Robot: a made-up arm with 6 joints. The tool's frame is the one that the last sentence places.
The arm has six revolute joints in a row. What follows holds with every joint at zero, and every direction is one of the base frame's. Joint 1 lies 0.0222 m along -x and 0.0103 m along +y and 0.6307 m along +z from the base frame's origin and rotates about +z. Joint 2 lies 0.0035 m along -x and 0.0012 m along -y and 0.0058 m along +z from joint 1 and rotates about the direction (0, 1, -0.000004). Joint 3 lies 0.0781 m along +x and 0.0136 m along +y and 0.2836 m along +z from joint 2 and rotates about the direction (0, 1, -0.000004). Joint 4 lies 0.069 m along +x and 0.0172 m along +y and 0.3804 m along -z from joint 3 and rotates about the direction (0, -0.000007, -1). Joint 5 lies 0.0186 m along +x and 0.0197 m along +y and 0.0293 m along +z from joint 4 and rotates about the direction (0, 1, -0.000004). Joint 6 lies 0.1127 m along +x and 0.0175 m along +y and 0.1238 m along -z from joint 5 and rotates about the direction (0, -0.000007, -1). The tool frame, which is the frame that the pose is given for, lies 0.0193 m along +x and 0.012 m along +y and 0.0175 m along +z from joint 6; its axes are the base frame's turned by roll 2.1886, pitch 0.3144 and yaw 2.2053 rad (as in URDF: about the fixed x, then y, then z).
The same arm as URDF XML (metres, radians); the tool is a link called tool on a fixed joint. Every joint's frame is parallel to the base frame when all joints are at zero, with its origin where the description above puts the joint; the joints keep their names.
<robot name="arm">
  <joint name="tool_fixed" type="fixed">
    <parent link="link6"/>
    <child link="tool"/>
    <origin xyz="0.0193 0.012 0.0175" rpy="2.1886 0.3144 2.2053"/>
  </joint>
  <joint name="joint 6" type="continuous">
    <parent link="link5"/>
    <child link="link6"/>
    <origin xyz="0.1127 0.0175 -0.1238" rpy="0 0 0"/>
    <axis xyz="0 0 -1"/>
  </joint>
  <joint name="joint 5" type="continuous">
    <parent link="link4"/>
    <child link="link5"/>
    <origin xyz="0.0186 0.0197 0.0293" rpy="0 0 0"/>
    <axis xyz="0 1 0"/>
  </joint>
  <joint name="joint 4" type="continuous">
    <parent link="link3"/>
    <child link="link4"/>
    <origin xyz="0.069 0.0172 -0.3804" rpy="0 0 0"/>
    <axis xyz="0 0 -1"/>
  </joint>
  <joint name="joint 3" type="continuous">
    <parent link="link2"/>
    <child link="link3"/>
    <origin xyz="0.0781 0.0136 0.2836" rpy="0 0 0"/>
    <axis xyz="0 1 0"/>
  </joint>
  <joint name="joint 2" type="continuous">
    <parent link="link1"/>
    <child link="link2"/>
    <origin xyz="-0.0035 -0.0012 0.0058" rpy="0 0 0"/>
    <axis xyz="0 1 0"/>
  </joint>
  <joint name="joint 1" type="continuous">
    <parent link="base_link"/>
    <child link="link1"/>
    <origin xyz="-0.0222 0.0103 0.6307" rpy="0 0 0"/>
    <axis xyz="0 0 1"/>
  </joint>
  <link name="base_link"/>
  <link name="link1"/>
  <link name="link2"/>
  <link name="link3"/>
  <link name="link4"/>
  <link name="link5"/>
  <link name="link6"/>
  <link name="tool"/>
</robot>

